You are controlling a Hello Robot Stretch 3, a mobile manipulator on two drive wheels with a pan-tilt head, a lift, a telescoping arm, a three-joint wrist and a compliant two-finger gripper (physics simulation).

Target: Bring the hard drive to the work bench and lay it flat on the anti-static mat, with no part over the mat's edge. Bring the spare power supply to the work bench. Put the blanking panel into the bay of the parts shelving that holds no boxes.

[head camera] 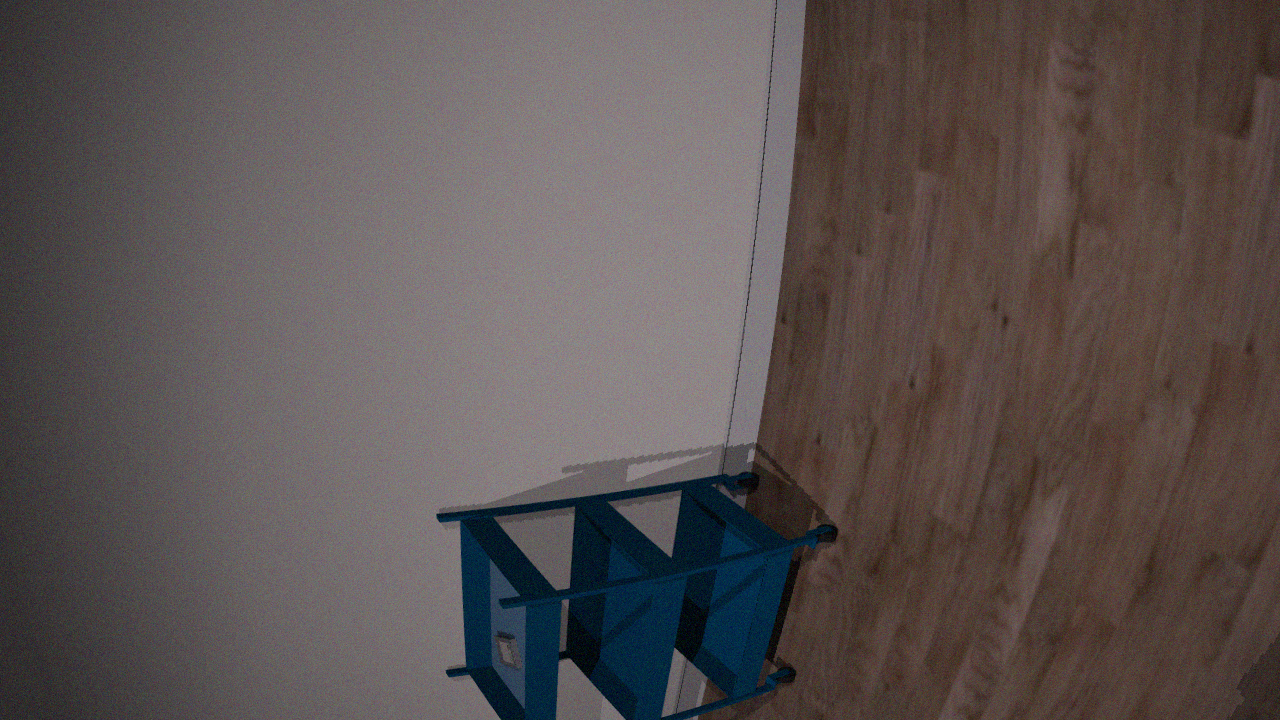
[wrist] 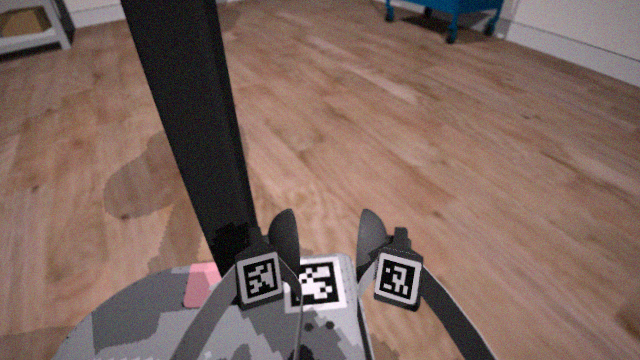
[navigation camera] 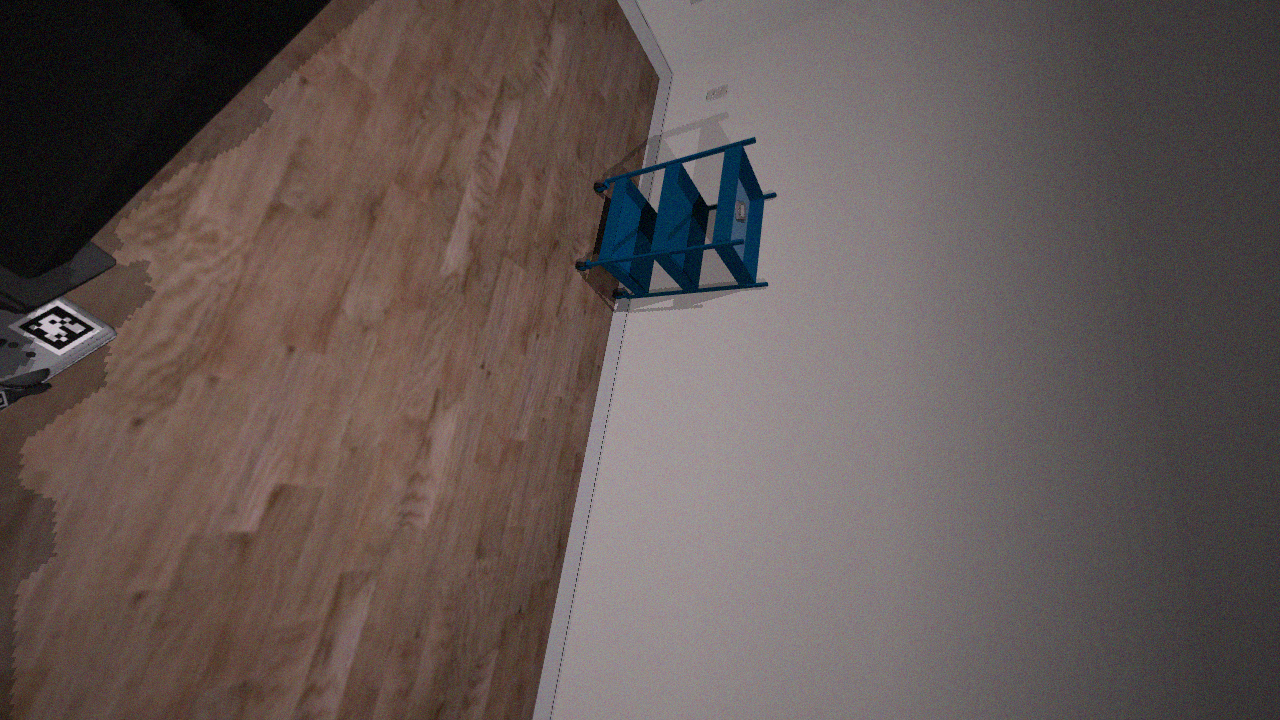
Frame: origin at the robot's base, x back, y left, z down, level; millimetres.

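Where they show: gripper, fingertip midpoint: [navigation camera: 24,356].
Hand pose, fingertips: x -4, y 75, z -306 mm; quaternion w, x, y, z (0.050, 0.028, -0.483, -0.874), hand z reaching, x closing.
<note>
Things, the pixels of their top centre, and the offset from my fingertips. "spot": a spot on its surface instead. Level surfaces: height alone.
- blue three-tier cart at a spot on its surface: [head camera: 541,662] spot: dx -662, dy +1411, dz -391 mm
- small light-coloured item at its top centre: [head camera: 505,652] [navigation camera: 742,210] dx -796, dy +1623, dz -374 mm
- wood floor at its surface level: dz +306 mm
A blue three-tier cart [head camera: 541,662] [navigation camera: 730,192] [wrist: 455,5] stands against the wall. A small light-coloured item [head camera: 507,651] [navigation camera: 741,211] lies on its top tier; it is too small to identify. A grey shelf unit [wrist: 30,41], apparently the parts shelving, shows in part at the top left of the wrist view, with a brown box [wrist: 22,21] low in it. My gripper [wrist: 326,234] is open and empty above my base, well away from the cart and shelving. The work bench, mat, hard drive, power supply and blanking panel cannot be made out.
My black mast [wrist: 192,115] rises left of the gripper, and my base [wrist: 145,320] lies beneath it. A wood floor [head camera: 1029,358] [navigation camera: 358,402] runs to a pale wall [head camera: 358,268] [navigation camera: 895,447] with a white skirting board. A small wall plate [navigation camera: 716,92] is near the cart.
</note>
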